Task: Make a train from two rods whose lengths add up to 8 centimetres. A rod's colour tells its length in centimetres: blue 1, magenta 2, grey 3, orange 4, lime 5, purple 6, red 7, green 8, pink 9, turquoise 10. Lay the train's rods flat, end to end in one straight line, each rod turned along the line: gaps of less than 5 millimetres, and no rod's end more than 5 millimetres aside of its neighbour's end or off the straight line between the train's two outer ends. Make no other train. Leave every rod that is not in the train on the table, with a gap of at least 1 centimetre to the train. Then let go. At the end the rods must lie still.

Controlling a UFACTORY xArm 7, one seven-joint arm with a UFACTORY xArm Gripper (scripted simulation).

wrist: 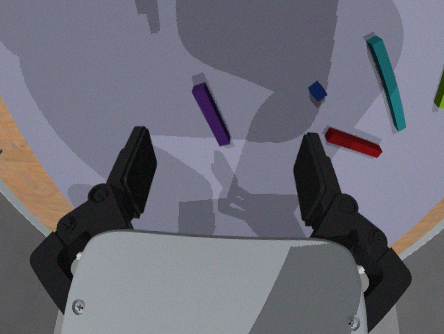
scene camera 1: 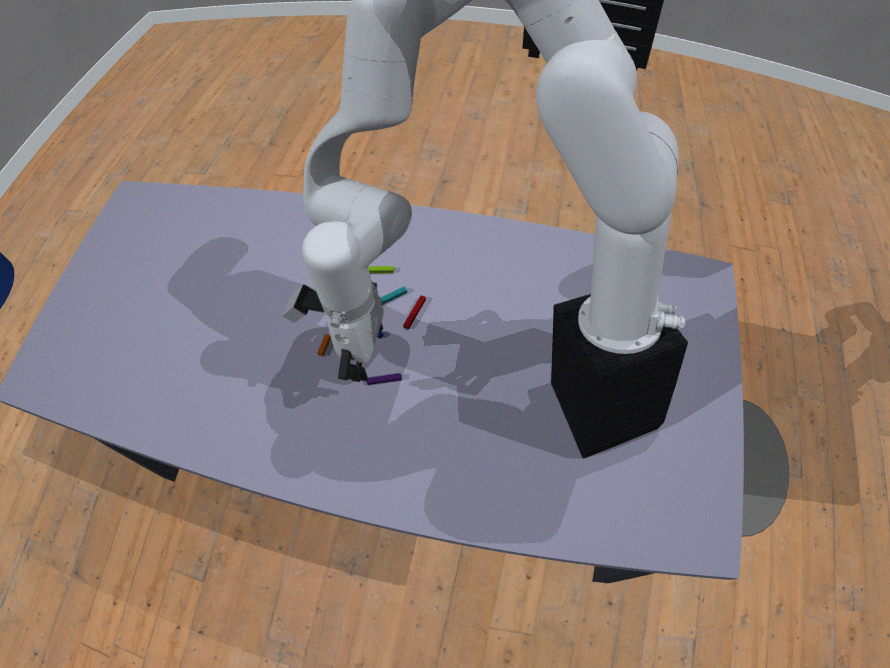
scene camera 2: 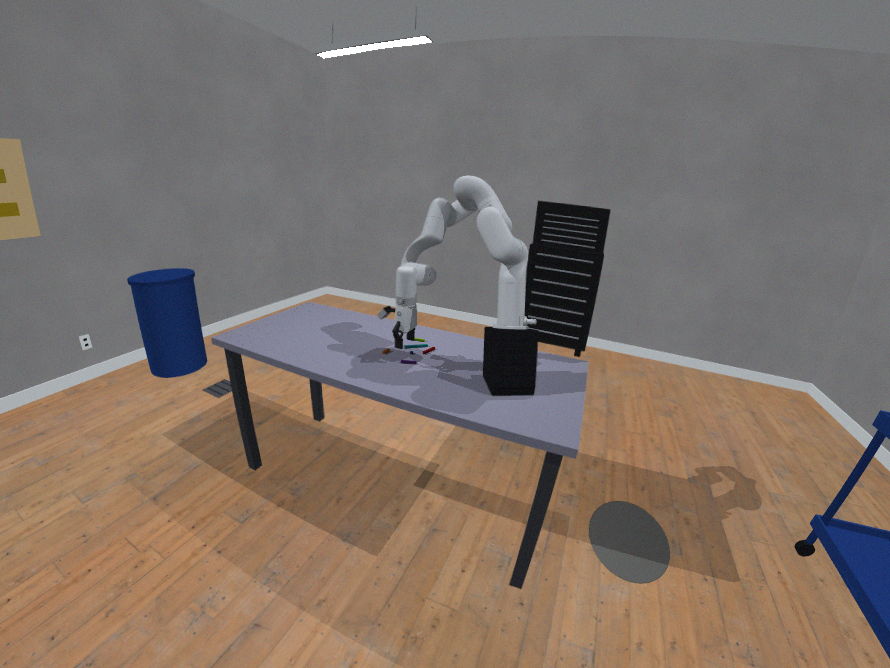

Labels:
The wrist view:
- my gripper: 225, 147
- red rod: 333, 136
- purple rod: 201, 92
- turquoise rod: 376, 44
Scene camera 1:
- my gripper: 366, 353
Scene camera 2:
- my gripper: 404, 344

